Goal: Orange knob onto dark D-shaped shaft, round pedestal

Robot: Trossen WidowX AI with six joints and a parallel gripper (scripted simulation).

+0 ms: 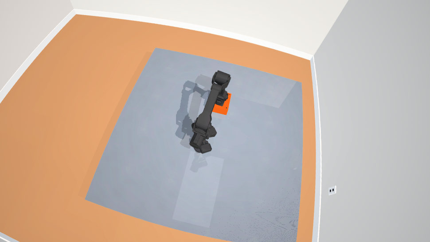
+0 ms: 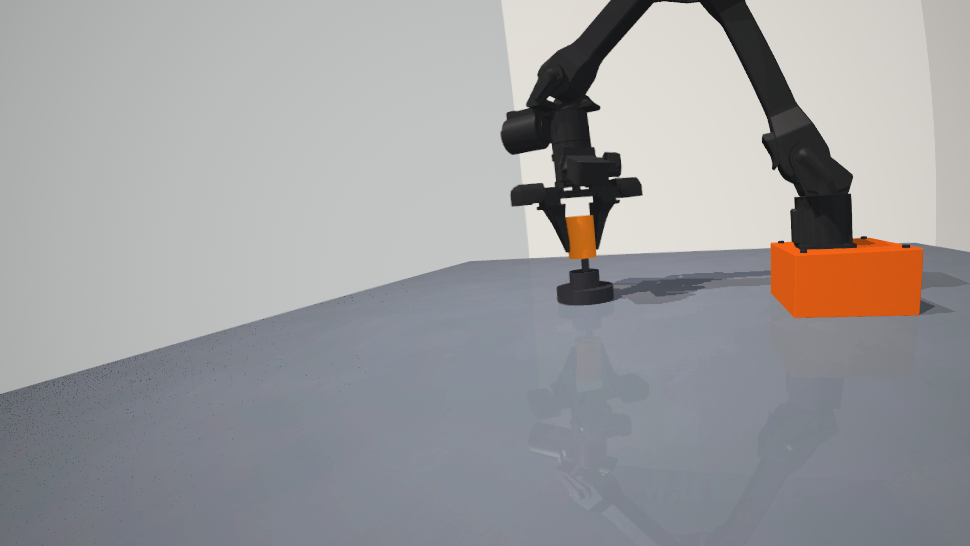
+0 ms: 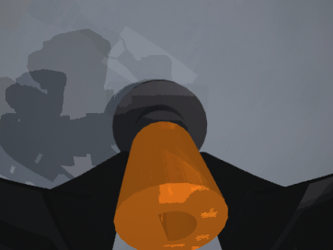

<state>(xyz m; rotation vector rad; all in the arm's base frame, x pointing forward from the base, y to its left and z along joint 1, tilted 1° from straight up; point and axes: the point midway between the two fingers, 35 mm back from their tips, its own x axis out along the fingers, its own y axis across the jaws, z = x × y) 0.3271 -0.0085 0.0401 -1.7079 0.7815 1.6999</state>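
Now: the orange knob 2 cm above my gripper tip. Round my gripper tip: round dark pedestal: 4 cm below.
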